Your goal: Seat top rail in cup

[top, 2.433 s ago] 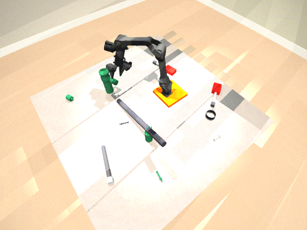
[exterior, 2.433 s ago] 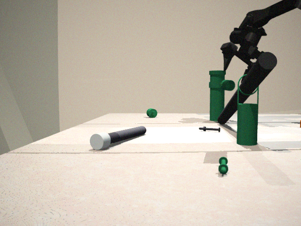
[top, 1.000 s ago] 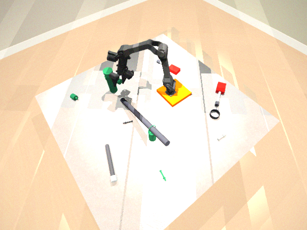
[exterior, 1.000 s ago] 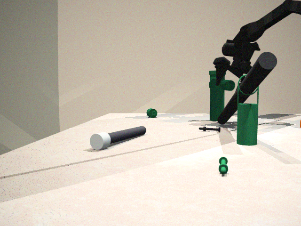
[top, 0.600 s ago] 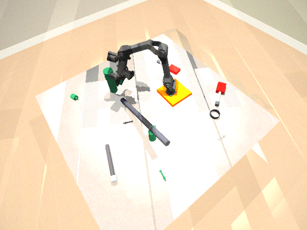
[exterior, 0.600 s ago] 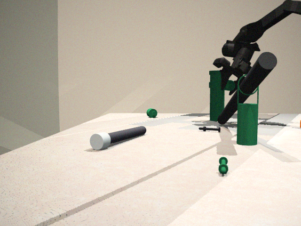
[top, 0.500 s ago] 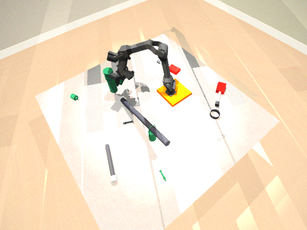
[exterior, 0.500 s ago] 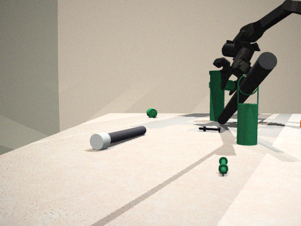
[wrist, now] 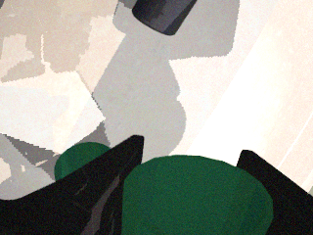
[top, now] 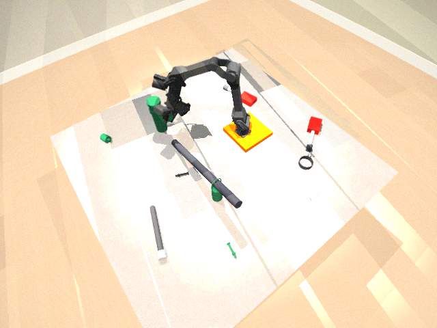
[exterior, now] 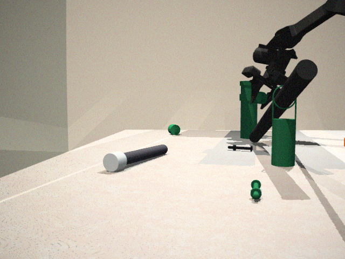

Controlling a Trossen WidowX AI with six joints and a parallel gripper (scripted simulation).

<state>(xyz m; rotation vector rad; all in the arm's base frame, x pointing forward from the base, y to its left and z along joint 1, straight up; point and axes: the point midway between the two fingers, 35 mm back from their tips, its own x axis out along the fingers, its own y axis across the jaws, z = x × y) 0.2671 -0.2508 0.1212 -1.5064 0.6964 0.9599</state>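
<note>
My gripper tip is 100 mm short of the black bolt, 220 mm to the right of it and 110 mm above it. The rest, counted from my gripper tip: silver bolt 250 mm behind, 730 mm to the left, 110 mm below; then short green post 70 mm ahead, 420 mm to the left, 10 mm below; then green bolt 190 mm ahead, 630 mm to the left, 110 mm below.
</note>
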